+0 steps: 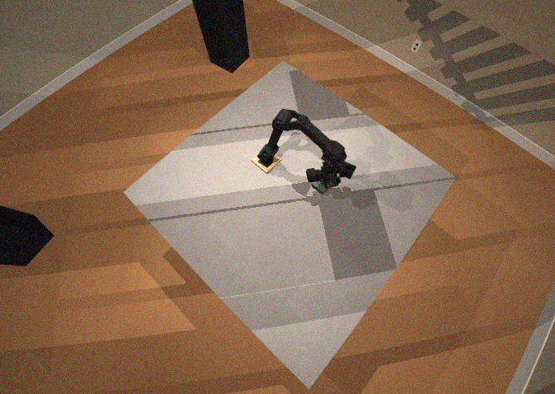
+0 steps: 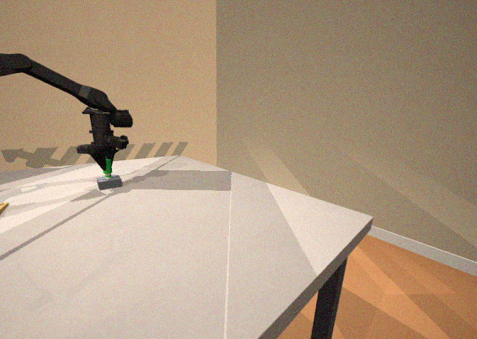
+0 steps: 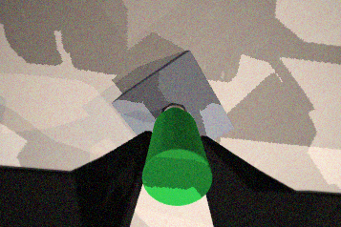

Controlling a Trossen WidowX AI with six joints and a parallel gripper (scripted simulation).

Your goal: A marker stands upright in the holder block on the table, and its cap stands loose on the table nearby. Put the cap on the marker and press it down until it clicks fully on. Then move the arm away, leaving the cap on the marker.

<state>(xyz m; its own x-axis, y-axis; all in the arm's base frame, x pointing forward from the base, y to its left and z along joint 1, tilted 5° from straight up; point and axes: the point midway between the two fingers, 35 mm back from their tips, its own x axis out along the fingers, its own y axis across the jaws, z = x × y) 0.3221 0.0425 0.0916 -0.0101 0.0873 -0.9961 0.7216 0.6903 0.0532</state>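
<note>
My gripper tip is 1 cm below the green marker cap.
</note>
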